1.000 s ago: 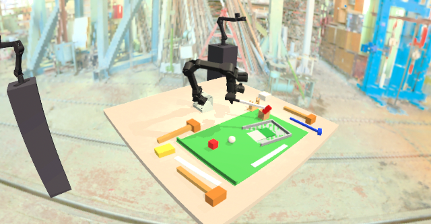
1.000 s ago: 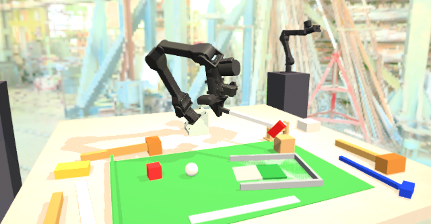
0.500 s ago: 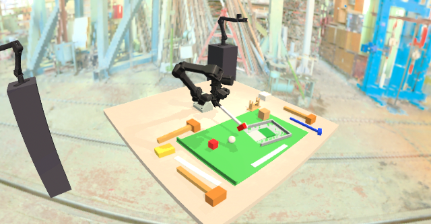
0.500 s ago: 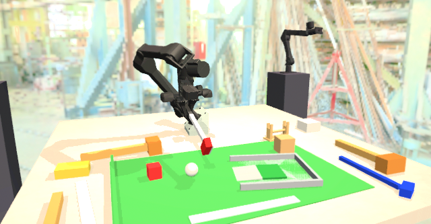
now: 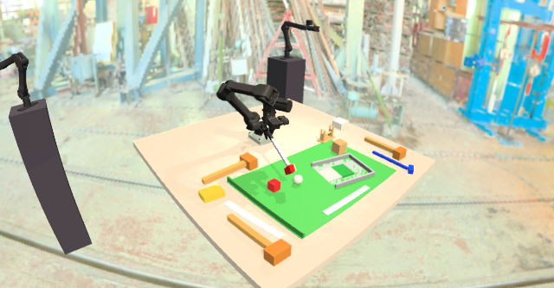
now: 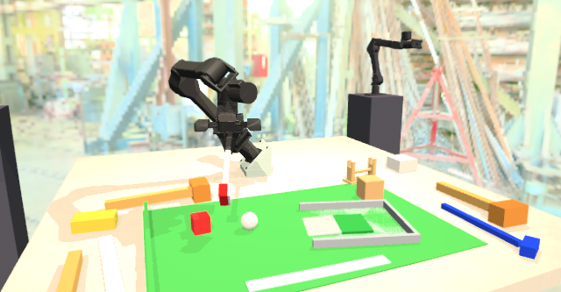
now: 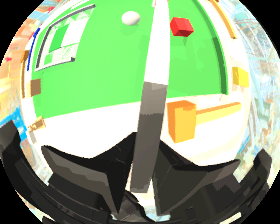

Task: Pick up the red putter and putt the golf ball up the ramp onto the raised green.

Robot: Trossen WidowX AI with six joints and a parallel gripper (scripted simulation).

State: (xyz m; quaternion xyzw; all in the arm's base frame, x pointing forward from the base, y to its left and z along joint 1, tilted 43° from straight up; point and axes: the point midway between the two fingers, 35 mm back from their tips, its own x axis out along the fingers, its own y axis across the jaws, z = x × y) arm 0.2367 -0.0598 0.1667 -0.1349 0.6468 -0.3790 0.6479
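The red putter is 11 cm ahead of my gripper tip, 3 cm to the right of it and 1 cm below it. The rest, counted from my gripper tip: green mat (25 cm ahead, 10 cm to the left, 14 cm below); then white golf ball (21 cm ahead, 1 cm to the right, 12 cm below); then red cube (18 cm ahead, 13 cm to the right, 12 cm below).
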